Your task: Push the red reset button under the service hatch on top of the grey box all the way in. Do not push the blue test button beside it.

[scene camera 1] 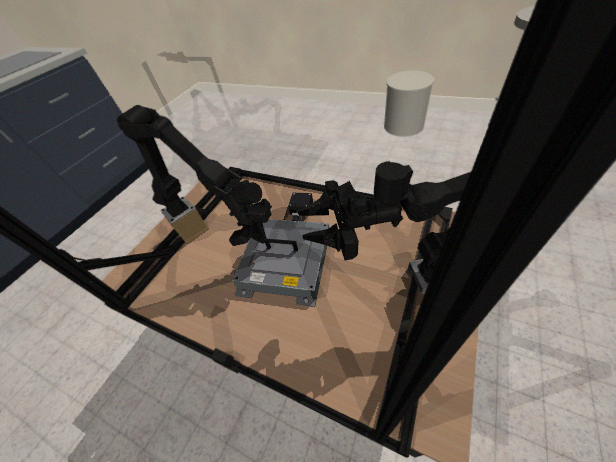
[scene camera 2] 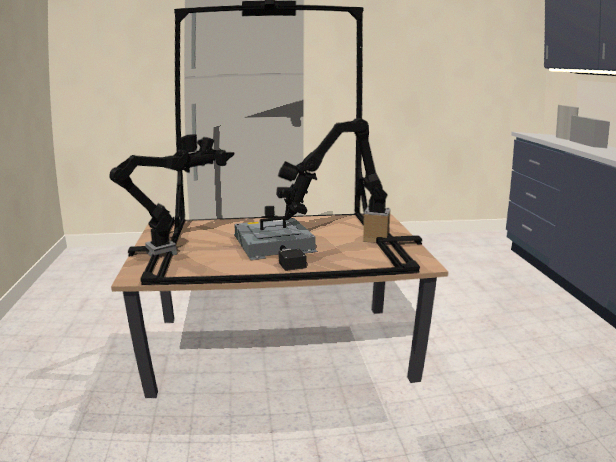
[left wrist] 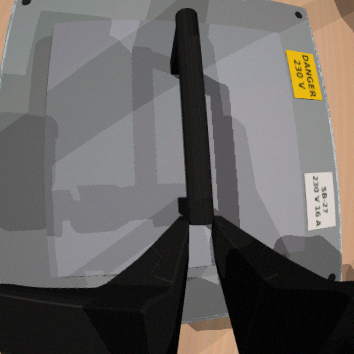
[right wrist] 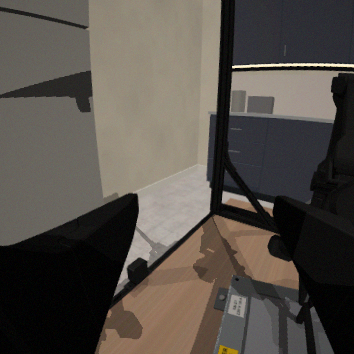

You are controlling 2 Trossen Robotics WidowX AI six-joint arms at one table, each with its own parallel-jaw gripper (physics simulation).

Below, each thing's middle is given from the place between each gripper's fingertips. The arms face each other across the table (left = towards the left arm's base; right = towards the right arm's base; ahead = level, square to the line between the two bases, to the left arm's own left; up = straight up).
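Scene:
The service hatch [scene camera 1: 285, 251] is in my view, and it is 280 mm below my right hand, 160 mm to the left of it and 130 mm ahead of it.
Counted from my left hand, the service hatch is 60 mm to the right, 10 mm ahead and 10 mm below.

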